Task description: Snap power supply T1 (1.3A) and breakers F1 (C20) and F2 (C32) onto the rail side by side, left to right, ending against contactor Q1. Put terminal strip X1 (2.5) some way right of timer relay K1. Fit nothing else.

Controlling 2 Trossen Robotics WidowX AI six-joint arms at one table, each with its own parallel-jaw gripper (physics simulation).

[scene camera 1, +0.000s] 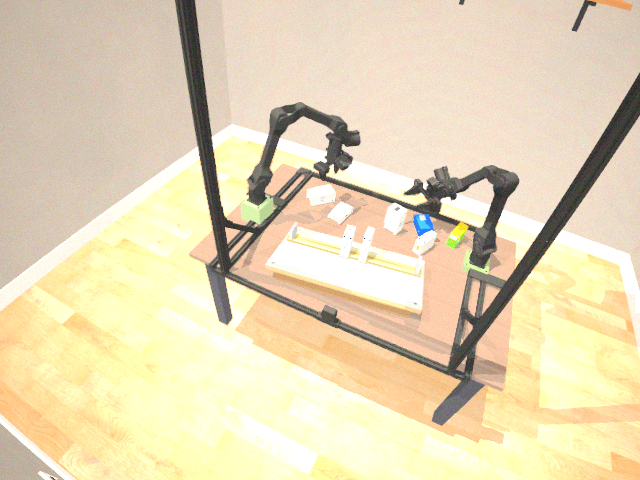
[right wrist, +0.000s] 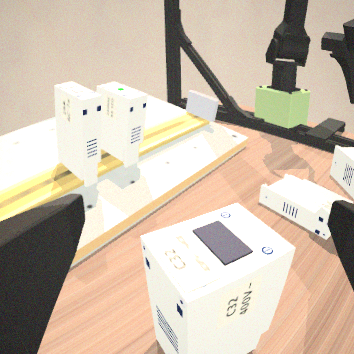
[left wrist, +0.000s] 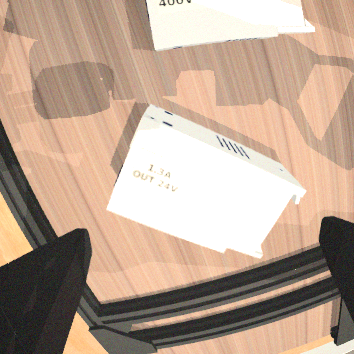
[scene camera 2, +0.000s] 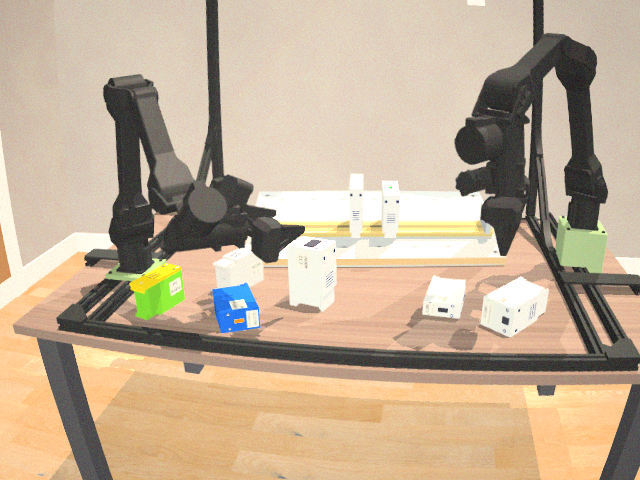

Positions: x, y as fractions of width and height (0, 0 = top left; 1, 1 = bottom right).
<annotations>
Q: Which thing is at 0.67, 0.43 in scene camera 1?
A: My right gripper.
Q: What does my left gripper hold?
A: Nothing.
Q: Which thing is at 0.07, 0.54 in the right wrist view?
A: A rail.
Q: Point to a rail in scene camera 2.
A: At 0.63, 0.47
</annotations>
